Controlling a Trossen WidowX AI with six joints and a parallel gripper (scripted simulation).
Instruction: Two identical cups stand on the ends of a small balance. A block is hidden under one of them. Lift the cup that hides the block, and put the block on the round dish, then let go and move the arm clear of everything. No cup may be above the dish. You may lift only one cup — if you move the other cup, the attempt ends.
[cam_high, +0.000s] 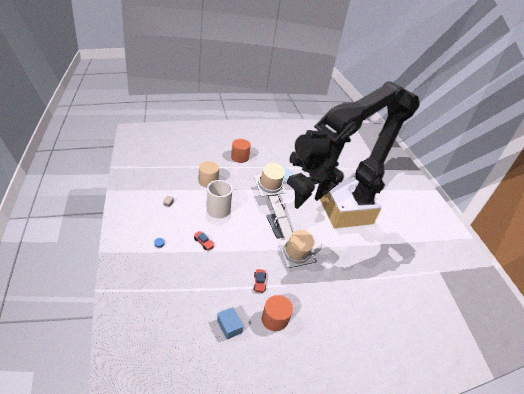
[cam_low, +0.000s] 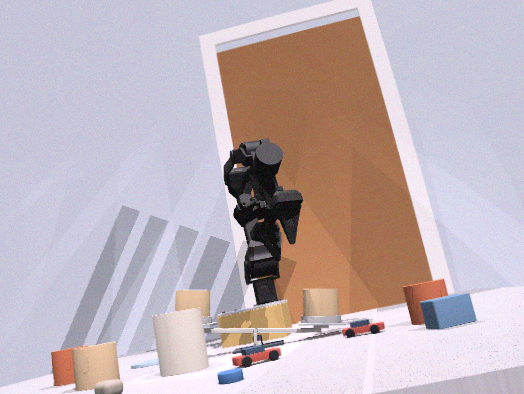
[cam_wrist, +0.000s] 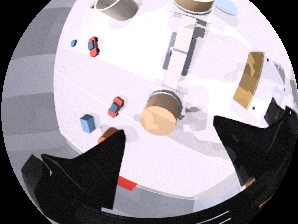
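Now: the pale grey block 14 cm below my gripper tip, 5 cm to the left of it and 1 cm ahead of it. Round my gripper tip: cream cup 22 cm ahead, 17 cm to the right, 14 cm below; then pale blue round dish 34 cm to the right, 18 cm below, 3 cm behind; then blue block 25 cm to the left, 23 cm ahead, 16 cm below.
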